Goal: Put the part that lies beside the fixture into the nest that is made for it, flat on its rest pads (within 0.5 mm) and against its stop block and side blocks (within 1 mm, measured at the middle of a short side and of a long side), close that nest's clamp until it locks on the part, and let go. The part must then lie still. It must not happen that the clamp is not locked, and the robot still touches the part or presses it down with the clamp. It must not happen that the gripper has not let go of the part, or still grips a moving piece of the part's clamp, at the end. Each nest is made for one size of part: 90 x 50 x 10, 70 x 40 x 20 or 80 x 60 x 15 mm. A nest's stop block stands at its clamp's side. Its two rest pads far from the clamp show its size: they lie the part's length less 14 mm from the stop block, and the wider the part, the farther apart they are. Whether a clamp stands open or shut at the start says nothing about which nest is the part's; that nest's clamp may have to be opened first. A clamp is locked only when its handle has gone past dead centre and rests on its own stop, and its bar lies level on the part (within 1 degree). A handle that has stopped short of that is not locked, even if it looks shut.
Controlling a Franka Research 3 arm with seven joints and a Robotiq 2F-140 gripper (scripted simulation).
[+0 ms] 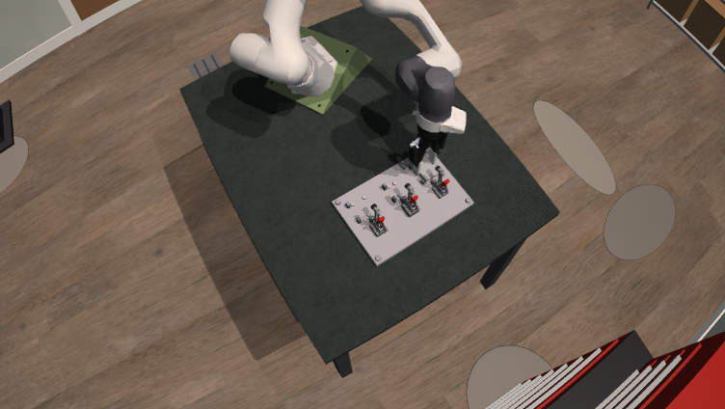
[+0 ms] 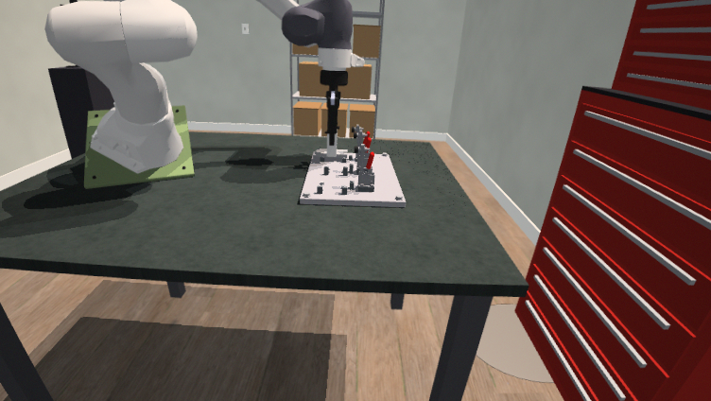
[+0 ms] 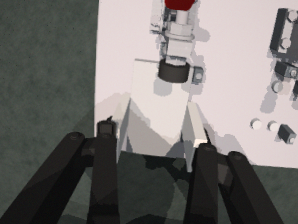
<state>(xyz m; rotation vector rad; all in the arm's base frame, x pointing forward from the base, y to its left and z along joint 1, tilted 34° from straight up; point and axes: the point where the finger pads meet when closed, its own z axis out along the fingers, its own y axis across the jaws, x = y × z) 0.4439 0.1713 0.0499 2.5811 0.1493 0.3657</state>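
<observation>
My gripper is now 3 cm above the part. Round my hand: light grey fixture plate (11 cm to the right, 6 cm ahead, 5 cm below); clamp (9 cm ahead).
</observation>
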